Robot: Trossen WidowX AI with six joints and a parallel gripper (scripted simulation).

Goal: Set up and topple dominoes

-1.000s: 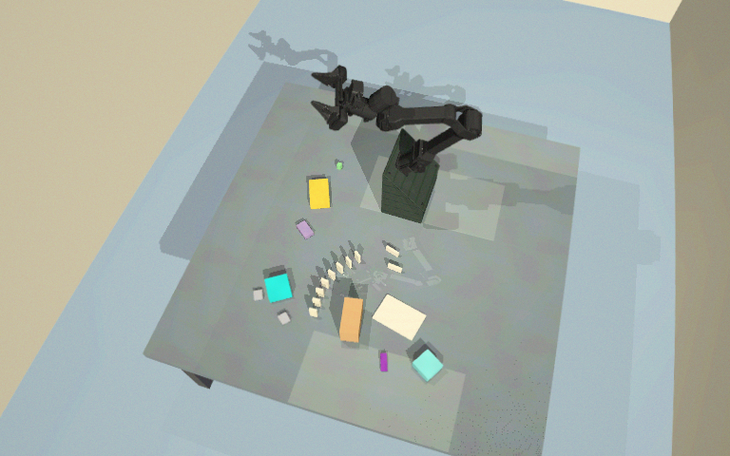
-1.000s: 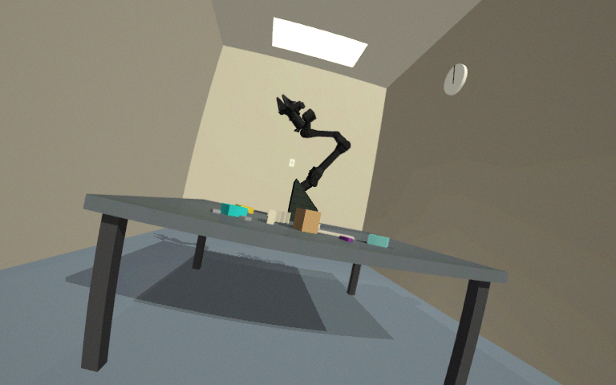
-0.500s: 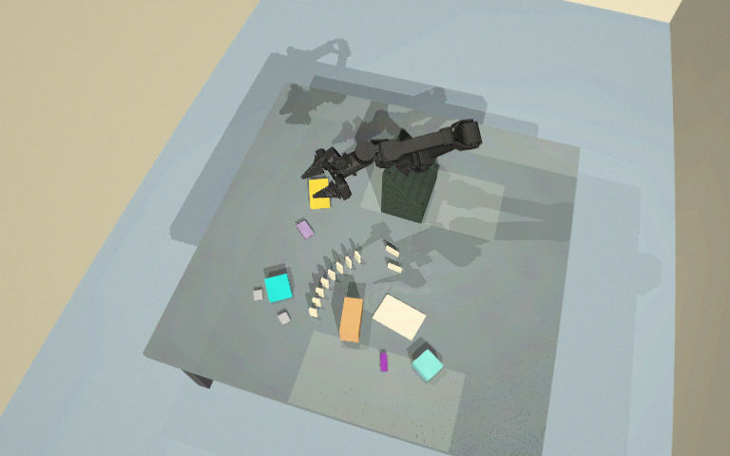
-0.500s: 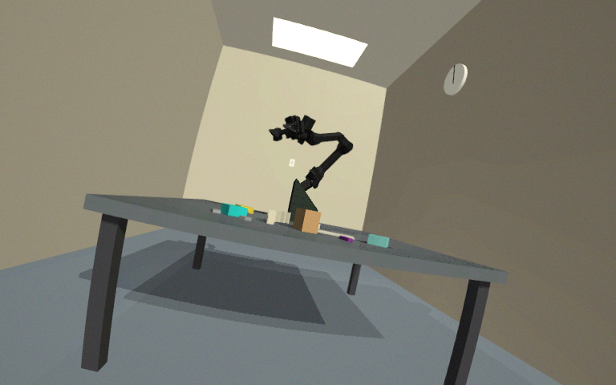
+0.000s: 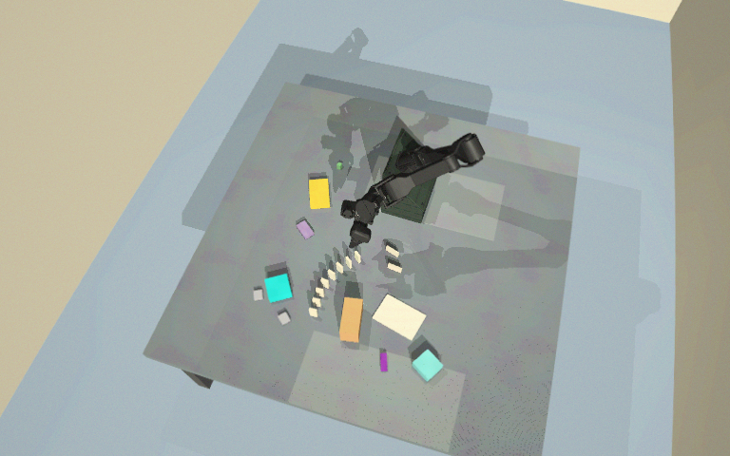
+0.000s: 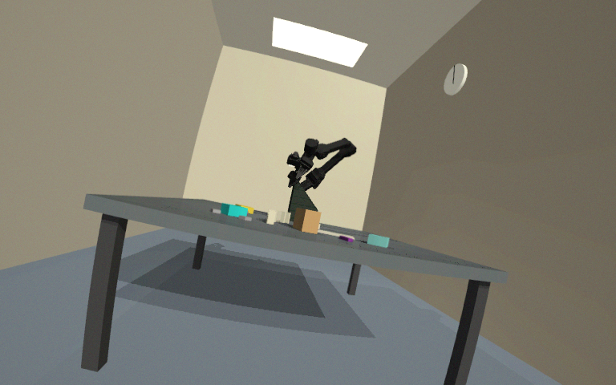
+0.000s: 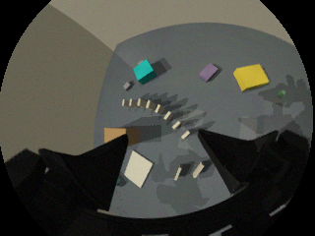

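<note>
Now: the cream flat plate 21 cm to the left of my gripper tip, 18 cm below it and 14 cm ahead of it. Round my gripper tip: orange block (21 cm ahead, 15 cm below, 6 cm to the left); then purple piece (31 cm ahead, 20 cm to the left, 18 cm below); then yellow block (25 cm behind, 21 cm to the right, 17 cm below).
</note>
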